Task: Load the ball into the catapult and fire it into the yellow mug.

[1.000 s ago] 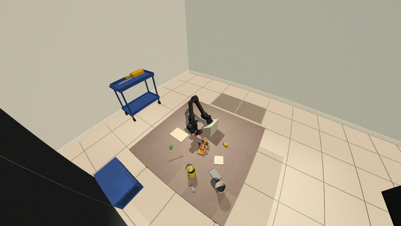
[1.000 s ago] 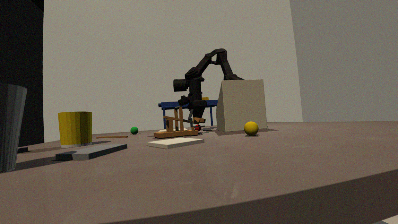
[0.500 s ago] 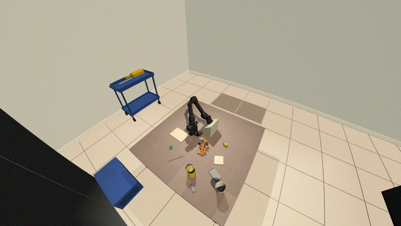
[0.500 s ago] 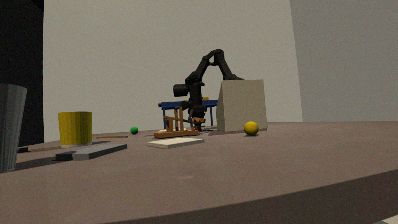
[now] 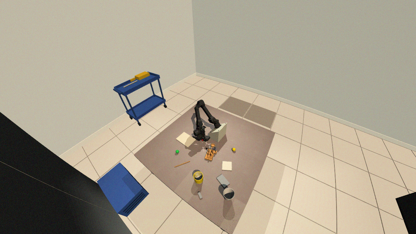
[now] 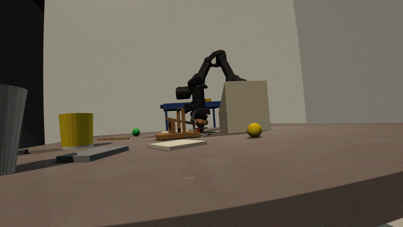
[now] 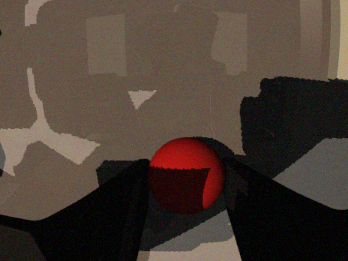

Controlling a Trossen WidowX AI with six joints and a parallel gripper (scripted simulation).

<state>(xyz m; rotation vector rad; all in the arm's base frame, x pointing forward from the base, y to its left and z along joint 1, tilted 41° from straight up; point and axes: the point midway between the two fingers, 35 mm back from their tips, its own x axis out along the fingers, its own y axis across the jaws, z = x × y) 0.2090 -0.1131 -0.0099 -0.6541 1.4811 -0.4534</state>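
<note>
My gripper tip is 20 cm to the right of the wooden catapult, 6 cm short of it and 4 cm below it. Also, from my gripper tip: thin wooden stick: 39 cm ahead, 6 cm to the left, 1 cm below; red ball: 1 cm above; green ball: 32 cm ahead, 10 cm to the right, 1 cm above.
</note>
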